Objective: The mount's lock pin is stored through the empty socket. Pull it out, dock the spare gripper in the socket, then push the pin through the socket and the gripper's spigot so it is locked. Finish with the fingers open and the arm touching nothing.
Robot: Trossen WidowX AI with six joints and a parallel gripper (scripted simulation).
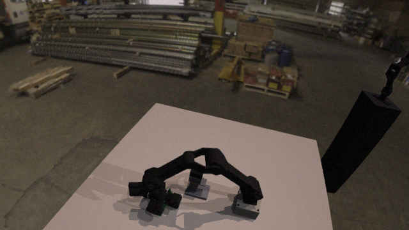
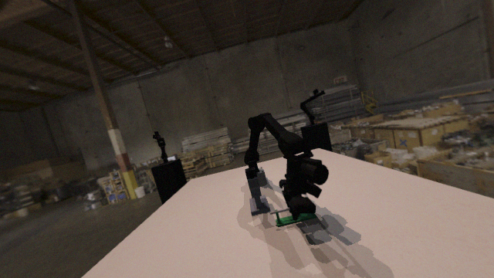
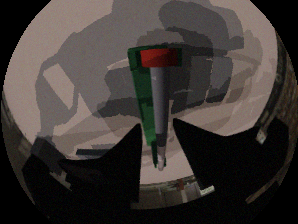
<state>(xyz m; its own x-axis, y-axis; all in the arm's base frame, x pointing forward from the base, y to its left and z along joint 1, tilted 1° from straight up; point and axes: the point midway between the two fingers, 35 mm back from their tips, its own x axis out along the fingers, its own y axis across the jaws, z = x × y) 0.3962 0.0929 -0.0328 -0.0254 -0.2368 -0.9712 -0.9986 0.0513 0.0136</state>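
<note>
The green cradle is 10 mm to the left of my gripper tip and 10 mm above it. Round my gripper tip: grey mount: 130 mm behind, 100 mm to the right, 40 mm above; spare gripper: 130 mm behind, 110 mm to the right, 110 mm above.
</note>
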